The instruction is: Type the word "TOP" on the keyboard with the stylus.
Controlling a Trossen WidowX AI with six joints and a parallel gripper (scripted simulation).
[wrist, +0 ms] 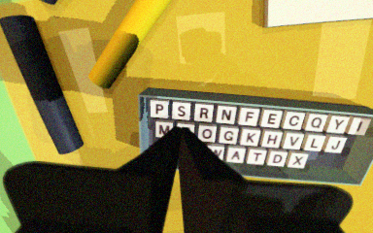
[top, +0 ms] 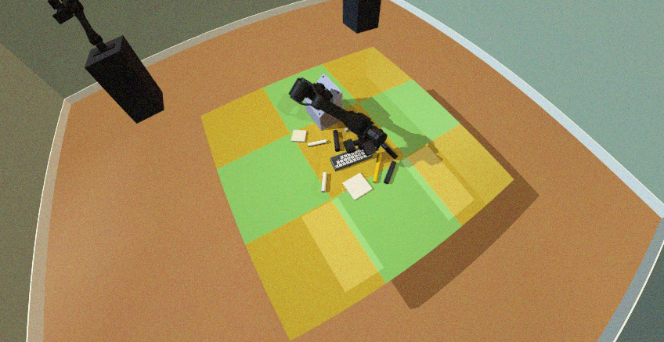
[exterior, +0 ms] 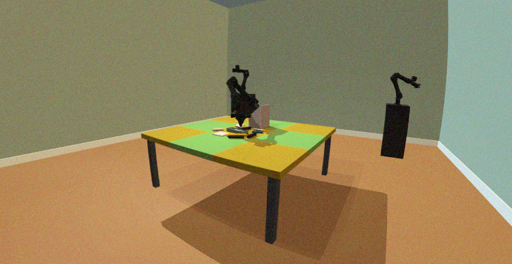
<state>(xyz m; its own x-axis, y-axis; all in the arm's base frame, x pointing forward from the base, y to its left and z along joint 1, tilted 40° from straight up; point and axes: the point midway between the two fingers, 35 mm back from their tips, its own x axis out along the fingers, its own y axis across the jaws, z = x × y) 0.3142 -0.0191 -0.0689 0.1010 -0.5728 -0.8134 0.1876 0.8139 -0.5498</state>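
The blue stylus lies 130 mm behind my gripper tip, 120 mm to the left of it and 50 mm below it. Also, from my gripper tip: beige pen (190 mm behind, 80 mm to the left, 50 mm below); grey stylus tip (150 mm to the left, 150 mm behind, 50 mm below); white pad (110 mm to the right, 110 mm ahead, 60 mm below).
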